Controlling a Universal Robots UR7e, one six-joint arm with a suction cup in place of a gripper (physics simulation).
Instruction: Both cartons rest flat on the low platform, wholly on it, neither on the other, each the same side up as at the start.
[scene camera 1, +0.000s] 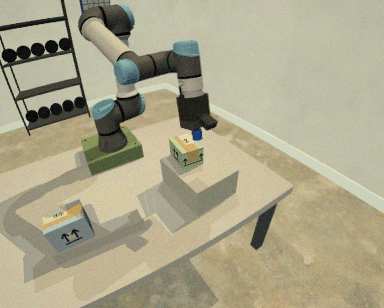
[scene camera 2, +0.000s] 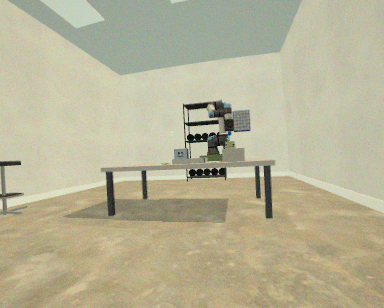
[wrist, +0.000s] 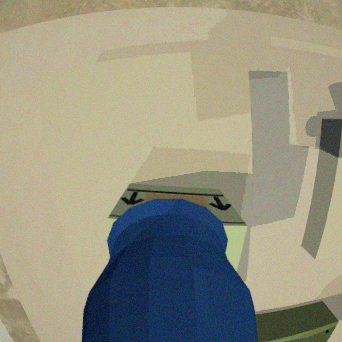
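Seen in the pictures: end effector, tool point: (scene camera 1: 197, 138) (scene camera 2: 229, 135) (wrist: 167, 250); arm's base, origin of the base link: (scene camera 1: 113, 144) (scene camera 2: 213, 154).
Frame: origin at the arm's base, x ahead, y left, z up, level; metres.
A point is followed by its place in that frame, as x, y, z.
A green carton (scene camera 1: 186, 153) @[0.469, 0.093, 0.120] (scene camera 2: 230, 144) @[0.479, 0.127, 0.091] (wrist: 236, 244) @[0.452, 0.086, 0.123] stands upright, arrows pointing up, on a tall grey block (scene camera 1: 209, 189) @[0.594, 0.081, 0.034] (scene camera 2: 233, 154) @[0.600, 0.127, -0.008] in the middle of the table. My blue suction cup (scene camera 1: 197, 134) (scene camera 2: 228, 132) (wrist: 169, 217) hangs just over the carton's rear right edge and holds nothing. A blue-grey carton (scene camera 1: 67, 226) @[0.439, -0.361, 0.069] (scene camera 2: 181, 153) @[0.440, -0.357, 0.030] stands upright far off at the table's left end. In the scene camera 2 view a low flat slab (scene camera 2: 197, 160) @[0.485, -0.203, -0.047] shows under it.
The arm's green base (scene camera 1: 112, 153) @[0.076, -0.042, 0.001] is bolted to the table (scene camera 1: 252, 183) @[0.633, 0.321, -0.072] behind the block. A dark shelf rack (scene camera 1: 74, 61) with black rolls stands against the back wall. The table's right edge lies close beyond the block.
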